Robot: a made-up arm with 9 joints. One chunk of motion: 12 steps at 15 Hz.
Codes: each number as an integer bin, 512 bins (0 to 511) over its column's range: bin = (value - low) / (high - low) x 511, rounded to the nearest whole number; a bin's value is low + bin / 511 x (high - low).
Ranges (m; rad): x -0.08..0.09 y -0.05..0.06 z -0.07..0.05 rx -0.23..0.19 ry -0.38..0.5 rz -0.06..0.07
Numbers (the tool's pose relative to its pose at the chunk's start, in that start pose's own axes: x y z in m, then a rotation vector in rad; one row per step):
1: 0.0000 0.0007 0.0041 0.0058 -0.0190 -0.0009
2: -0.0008 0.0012 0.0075 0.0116 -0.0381 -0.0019
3: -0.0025 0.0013 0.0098 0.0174 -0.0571 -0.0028
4: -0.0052 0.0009 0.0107 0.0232 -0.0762 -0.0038
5: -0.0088 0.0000 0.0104 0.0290 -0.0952 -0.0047
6: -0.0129 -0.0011 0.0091 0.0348 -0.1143 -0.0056
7: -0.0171 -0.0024 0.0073 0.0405 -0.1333 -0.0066
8: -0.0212 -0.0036 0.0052 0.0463 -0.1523 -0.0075
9: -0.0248 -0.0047 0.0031 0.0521 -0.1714 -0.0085
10: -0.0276 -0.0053 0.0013 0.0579 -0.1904 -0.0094
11: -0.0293 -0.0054 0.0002 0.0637 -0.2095 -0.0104
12: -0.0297 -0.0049 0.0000 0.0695 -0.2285 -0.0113
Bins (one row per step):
1: 240 236 316 287 210 232
2: 238 238 330 294 199 228
3: 233 238 340 301 188 225
4: 225 236 344 308 176 221
5: 214 232 342 315 165 217
6: 202 227 337 322 154 214
7: 189 221 329 329 143 210
8: 177 216 320 336 132 206
9: 166 210 311 343 121 202
10: 158 208 304 350 110 199
11: 152 207 299 357 99 195
12: 151 210 298 364 88 191

